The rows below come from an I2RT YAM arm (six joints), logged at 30 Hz.
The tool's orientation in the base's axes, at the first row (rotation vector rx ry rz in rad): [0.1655, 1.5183, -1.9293]
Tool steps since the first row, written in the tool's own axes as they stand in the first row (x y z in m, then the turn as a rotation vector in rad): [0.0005, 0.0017, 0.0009, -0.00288, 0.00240, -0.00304]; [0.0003, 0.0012, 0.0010, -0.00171, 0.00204, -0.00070]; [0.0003, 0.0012, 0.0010, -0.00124, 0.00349, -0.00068]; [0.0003, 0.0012, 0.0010, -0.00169, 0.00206, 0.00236]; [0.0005, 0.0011, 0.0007, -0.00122, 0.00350, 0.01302]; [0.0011, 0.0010, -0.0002, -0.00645, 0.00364, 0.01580]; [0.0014, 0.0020, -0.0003, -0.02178, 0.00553, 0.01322]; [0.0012, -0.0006, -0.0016, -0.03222, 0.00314, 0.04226]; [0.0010, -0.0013, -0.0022, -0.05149, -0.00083, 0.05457]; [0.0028, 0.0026, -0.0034, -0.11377, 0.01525, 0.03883]
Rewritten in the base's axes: [0.0008, -0.0012, -0.0013, 0.00268, 0.00371, -0.00153]; [0.0007, -0.0011, -0.0008, 0.00227, 0.00114, -0.00106]; [0.0007, -0.0011, -0.0008, 0.00273, 0.00078, -0.00247]; [0.0007, -0.0011, -0.0008, 0.00316, -0.00163, -0.00012]; [0.0004, -0.0010, -0.0009, 0.00676, -0.01158, 0.00183]; [-0.0003, -0.0004, -0.0014, 0.01168, -0.01191, 0.00512]; [0.0000, -0.0005, -0.0024, 0.02378, -0.00334, 0.01015]; [-0.0017, 0.0010, -0.0006, 0.03901, -0.02491, 0.02630]; [-0.0022, 0.0017, -0.0001, 0.05521, -0.02752, 0.04272]; [-0.0017, 0.0016, -0.0045, 0.10758, 0.01121, 0.05464]
